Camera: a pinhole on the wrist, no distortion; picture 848 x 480 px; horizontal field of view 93.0 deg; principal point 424.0 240.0 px. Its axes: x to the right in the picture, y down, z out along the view. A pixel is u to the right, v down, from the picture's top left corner.
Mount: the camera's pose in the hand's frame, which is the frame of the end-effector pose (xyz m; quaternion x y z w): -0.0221 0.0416 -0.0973 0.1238 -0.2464 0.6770 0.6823
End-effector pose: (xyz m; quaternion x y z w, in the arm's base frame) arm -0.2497 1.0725 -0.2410 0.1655 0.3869 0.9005 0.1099
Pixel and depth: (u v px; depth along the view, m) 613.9 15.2 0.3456
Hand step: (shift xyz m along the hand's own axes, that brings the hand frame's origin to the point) 0.1036 -0.0015 0.3097
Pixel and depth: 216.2 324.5 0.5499
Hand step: -0.2177 -0.4738 0.2068
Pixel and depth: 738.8 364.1 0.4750
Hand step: -0.2607 0.1312 0.4686
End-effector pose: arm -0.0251 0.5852 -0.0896 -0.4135 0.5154 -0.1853 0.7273
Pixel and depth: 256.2 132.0 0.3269
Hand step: 0.0144 -0.2450 0.1256
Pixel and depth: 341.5 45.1 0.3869
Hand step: 0.1003 -0.2312 0.2216
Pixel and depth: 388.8 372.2 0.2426
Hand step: -0.1407 -0.0945 0.0846
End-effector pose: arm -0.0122 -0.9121 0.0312 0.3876 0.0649 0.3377 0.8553
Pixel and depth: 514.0 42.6 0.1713
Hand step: 0.0303 -0.0159 0.0811
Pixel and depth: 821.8 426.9 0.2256
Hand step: -0.1719 0.1262 0.1891
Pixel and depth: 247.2 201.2 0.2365
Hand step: -0.0356 -0.1681 0.0546
